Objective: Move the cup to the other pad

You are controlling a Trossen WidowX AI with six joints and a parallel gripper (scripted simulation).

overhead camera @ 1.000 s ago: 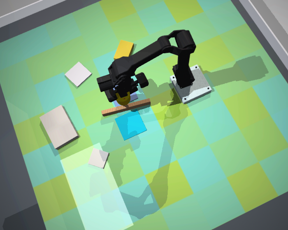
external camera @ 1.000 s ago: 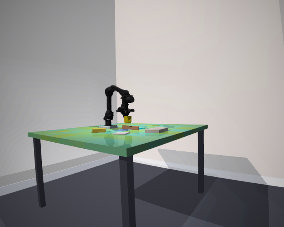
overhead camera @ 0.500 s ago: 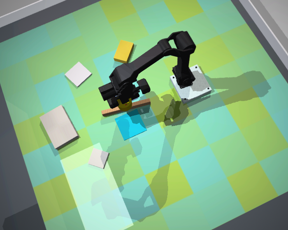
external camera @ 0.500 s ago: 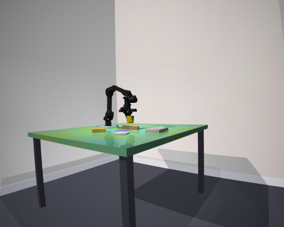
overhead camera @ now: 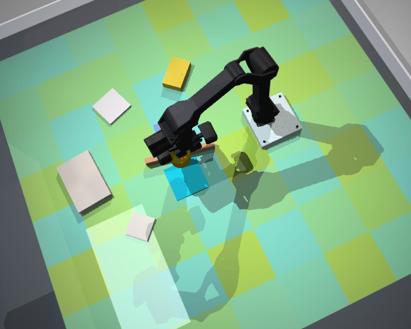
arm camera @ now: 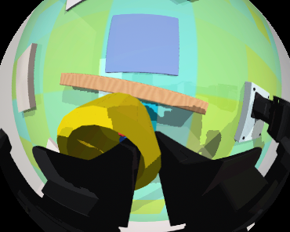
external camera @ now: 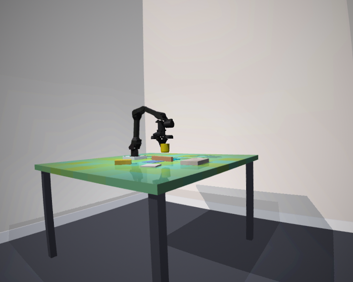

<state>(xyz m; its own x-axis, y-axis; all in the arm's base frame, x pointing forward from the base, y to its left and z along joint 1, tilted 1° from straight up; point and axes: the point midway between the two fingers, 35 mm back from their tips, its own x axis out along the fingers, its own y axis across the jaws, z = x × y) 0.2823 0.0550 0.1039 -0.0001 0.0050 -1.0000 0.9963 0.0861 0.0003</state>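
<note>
My gripper tip is now 90 mm above the brown wooden bar, 30 mm to the left of it and 30 mm short of it. From my gripper tip the other things lie so: blue-violet pad: 120 mm to the right, 100 mm below, 20 mm ahead; yellow cup: 20 mm ahead; yellow block: 320 mm to the right, 80 mm below, 60 mm behind.
</note>
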